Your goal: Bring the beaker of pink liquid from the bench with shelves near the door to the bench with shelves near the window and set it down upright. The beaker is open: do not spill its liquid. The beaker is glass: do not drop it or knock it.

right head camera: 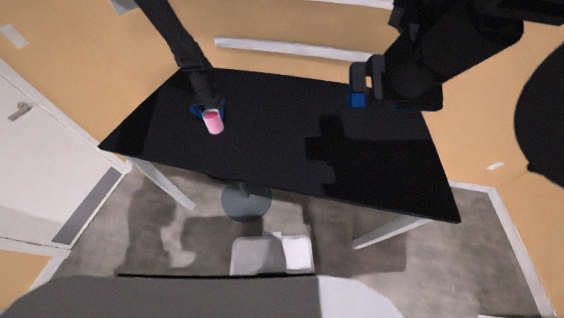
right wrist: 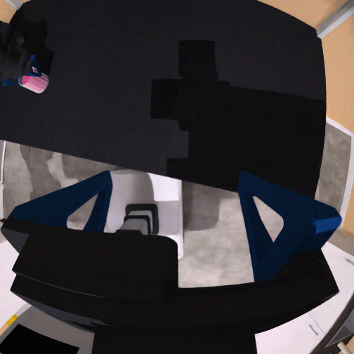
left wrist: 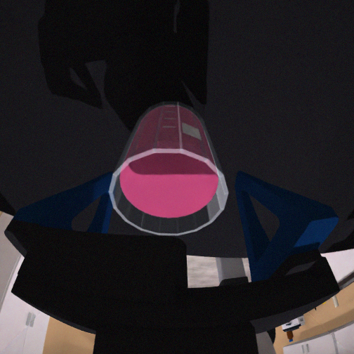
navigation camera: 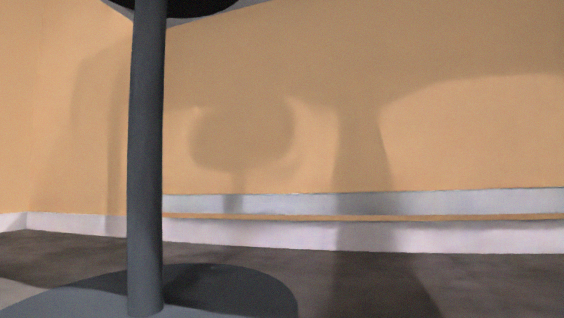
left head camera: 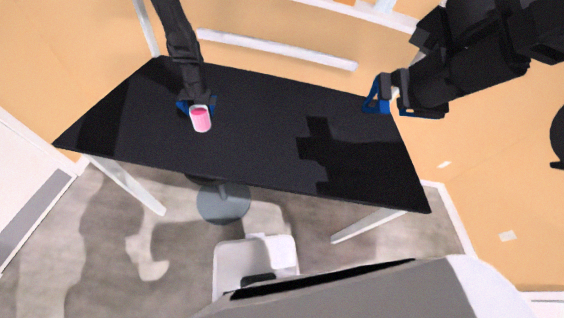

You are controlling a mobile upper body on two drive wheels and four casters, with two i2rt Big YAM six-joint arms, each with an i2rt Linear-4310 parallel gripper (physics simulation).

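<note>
The glass beaker of pink liquid stands upright on the black bench top, towards its left part in the head views. My left gripper is open, with its blue fingers one on each side of the beaker near its rim. In the left wrist view a narrow gap shows at each finger. My right gripper is open and empty, above the right end of the bench in the head views. No shelves show on this bench.
A round stool base stands on the floor under the bench, with its grey post close to the navigation camera. A white door is at the left. A white rail runs along the wall behind the bench.
</note>
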